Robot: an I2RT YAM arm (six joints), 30 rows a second.
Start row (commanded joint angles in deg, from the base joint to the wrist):
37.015, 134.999, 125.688, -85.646, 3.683, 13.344
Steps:
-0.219, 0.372, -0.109, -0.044, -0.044, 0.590
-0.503, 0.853, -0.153, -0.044, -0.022, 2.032
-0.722, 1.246, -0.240, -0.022, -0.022, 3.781
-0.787, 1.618, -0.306, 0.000, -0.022, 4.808
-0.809, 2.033, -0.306, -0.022, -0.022, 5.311
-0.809, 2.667, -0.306, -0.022, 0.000, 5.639
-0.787, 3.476, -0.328, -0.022, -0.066, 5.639
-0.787, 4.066, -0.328, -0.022, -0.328, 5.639
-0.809, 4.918, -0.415, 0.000, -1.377, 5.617
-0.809, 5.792, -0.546, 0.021, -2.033, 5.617
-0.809, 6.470, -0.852, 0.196, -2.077, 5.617
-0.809, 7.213, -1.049, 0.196, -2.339, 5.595
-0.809, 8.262, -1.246, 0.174, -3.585, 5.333
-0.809, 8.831, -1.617, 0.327, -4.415, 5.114
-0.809, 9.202, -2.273, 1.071, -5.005, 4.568
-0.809, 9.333, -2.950, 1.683, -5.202, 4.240
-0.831, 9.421, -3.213, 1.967, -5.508, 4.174
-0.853, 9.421, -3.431, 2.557, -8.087, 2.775
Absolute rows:
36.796, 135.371, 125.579, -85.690, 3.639, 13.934
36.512, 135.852, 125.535, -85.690, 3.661, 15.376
36.293, 136.245, 125.448, -85.668, 3.661, 17.125
36.228, 136.617, 125.382, -85.646, 3.661, 18.152
36.206, 137.032, 125.382, -85.668, 3.661, 18.655
36.206, 137.666, 125.382, -85.668, 3.683, 18.983
36.228, 138.475, 125.360, -85.668, 3.617, 18.983
36.228, 139.065, 125.360, -85.668, 3.355, 18.983
36.206, 139.917, 125.273, -85.646, 2.306, 18.961
36.206, 140.791, 125.142, -85.625, 1.650, 18.961
36.206, 141.469, 124.836, -85.450, 1.606, 18.961
36.206, 142.212, 124.639, -85.450, 1.344, 18.939
36.206, 143.261, 124.442, -85.472, 0.098, 18.677
36.206, 143.830, 124.071, -85.319, -0.732, 18.458
36.206, 144.201, 123.415, -84.575, -1.322, 17.912
36.206, 144.332, 122.738, -83.963, -1.519, 17.584
36.184, 144.420, 122.475, -83.679, -1.825, 17.518
36.162, 144.420, 122.257, -83.089, -4.404, 16.119

